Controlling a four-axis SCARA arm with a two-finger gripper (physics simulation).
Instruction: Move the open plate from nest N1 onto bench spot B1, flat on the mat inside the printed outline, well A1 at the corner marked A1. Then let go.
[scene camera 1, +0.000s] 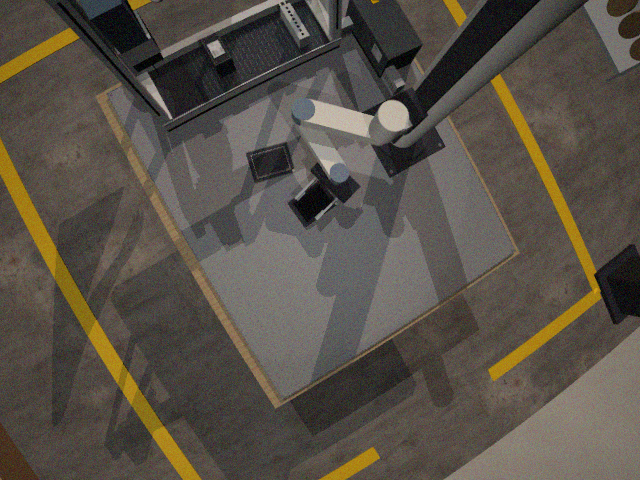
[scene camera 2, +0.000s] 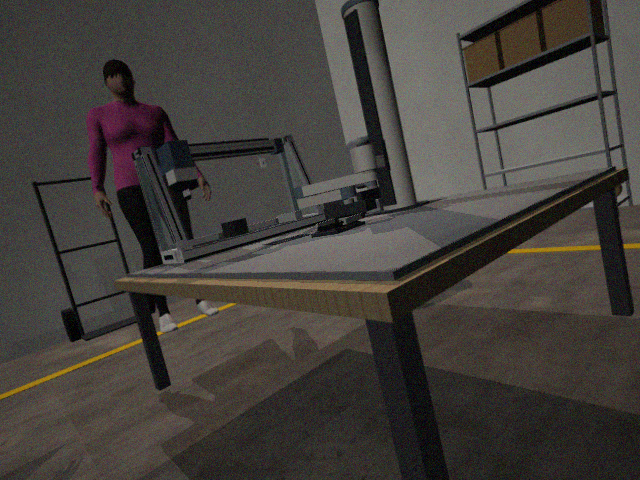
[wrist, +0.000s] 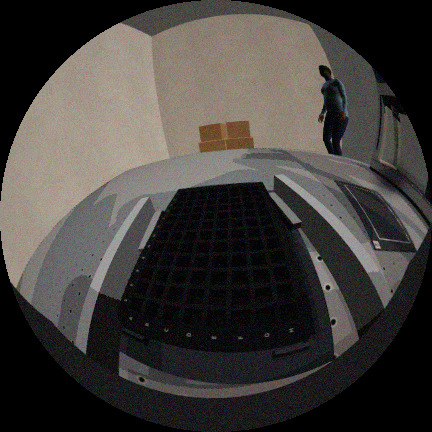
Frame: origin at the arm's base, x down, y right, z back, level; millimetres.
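Where they show: gripper, fingertip midpoint: (scene camera 1: 305, 209) (scene camera 2: 330, 224) (wrist: 212, 194).
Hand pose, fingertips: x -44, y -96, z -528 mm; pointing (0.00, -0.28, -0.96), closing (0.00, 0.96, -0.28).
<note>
After its pixels a point has its place.
The open plate (scene camera 1: 311, 203) @[x -41, y -87, z -497 mm] (wrist: 215, 280) @[x -32, y -83, z -461 mm] is black with a grid of square wells and lies level, low over the bench, at nest N1. Its lettered edge, A to H, is nearest the wrist camera, with A at the left. My gripper (scene camera 1: 313, 201) @[x -44, y -96, z -528 mm] (scene camera 2: 337, 224) @[x -44, y -96, z -528 mm] (wrist: 212, 194) @[x -44, y -96, z -528 mm] is shut on the plate, one pad against each long side. The plate and finger hide most of the nest and its corner mark. Bench spot B1 (scene camera 1: 270, 161) @[x -14, y 145, z -553 mm] (wrist: 382, 215) @[x -15, y 137, z -537 mm] is a dark mat with a thin pale outline, beside the plate, to the right in the wrist view. A pale tag marks its near left corner there.
A metal gantry frame (scene camera 1: 253, 81) @[x -50, y 451, z -457 mm] (scene camera 2: 258, 233) @[x -49, y 450, z -486 mm] stands at the bench's far side around a dark tray with a small block (scene camera 1: 221, 55) @[x -133, y 542, z -525 mm] (scene camera 2: 234, 227) @[x -101, y 516, z -562 mm] and a pale strip (scene camera 1: 294, 23) @[x -108, y 555, z -212 mm]. A dark box (scene camera 1: 387, 38) @[x -128, y 331, z 80 mm] stands near the arm's column (scene camera 2: 385, 103) @[x -464, y -63, z -41 mm].
</note>
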